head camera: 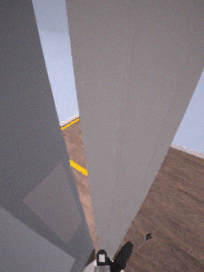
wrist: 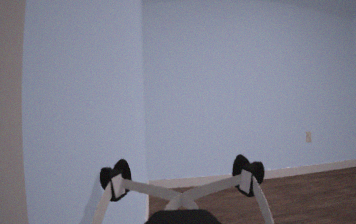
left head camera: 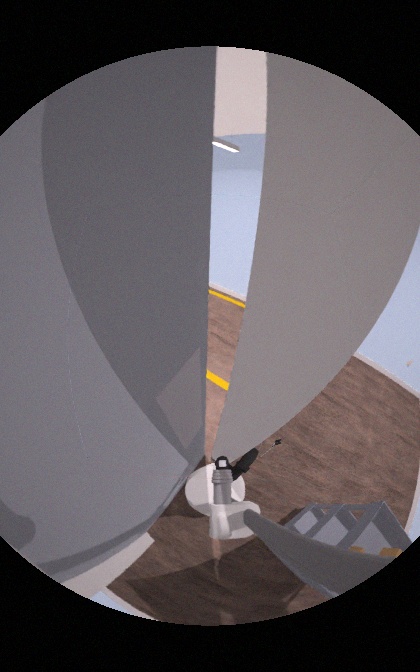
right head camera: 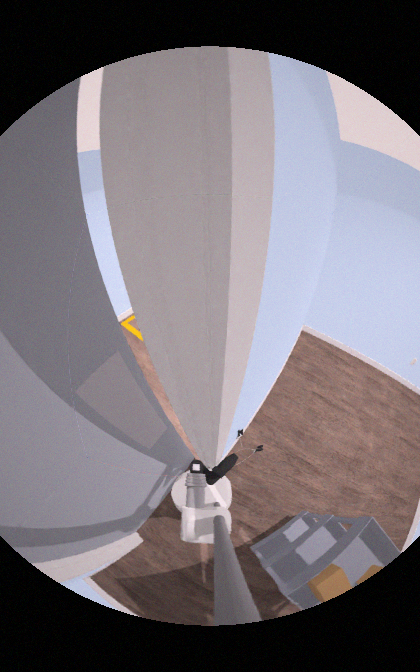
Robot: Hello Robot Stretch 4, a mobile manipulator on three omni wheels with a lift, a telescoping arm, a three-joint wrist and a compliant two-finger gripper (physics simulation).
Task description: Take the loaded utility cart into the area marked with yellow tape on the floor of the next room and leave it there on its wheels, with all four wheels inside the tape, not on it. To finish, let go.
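Places are measured from the robot's base along level axes (x ahead, y left, z up), in millimetres.
Pixels of known places: gripper, fingertip midpoint: (head camera: 141, 225) (wrist: 181, 171).
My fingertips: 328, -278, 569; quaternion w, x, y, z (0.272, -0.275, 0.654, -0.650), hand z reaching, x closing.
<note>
Behind a point stands the place of what it marks, as x, y, z.
The grey utility cart (left head camera: 367, 522) (right head camera: 274, 544) shows in part at the lower right of both side head views, with brown boxes (left head camera: 390, 552) (right head camera: 331, 584) on it. It is apart from my gripper (right head camera: 249, 440) (wrist: 182, 177) {328, -278, 569}, which is open and empty, its fingertips wide apart in the wrist view. Yellow tape (head camera: 78, 168) {1288, 349, -28} (left head camera: 218, 380) (right head camera: 132, 332) shows on the floor through a narrow gap between two grey surfaces. Most of the taped area is hidden. The cart's wheels cannot be made out.
A tall grey wall end (head camera: 135, 100) {217, -42, 1480} (left head camera: 325, 200) (right head camera: 170, 200) stands close in front of me. A darker grey surface (head camera: 30, 100) {263, 96, 1467} (left head camera: 135, 225) (right head camera: 40, 225) is close on the left. Brown floor (head camera: 175, 200) {717, -974, -28} (left head camera: 370, 425) (right head camera: 320, 425) and a blue wall (wrist: 240, 90) {1277, -2058, 887} lie to the right.
</note>
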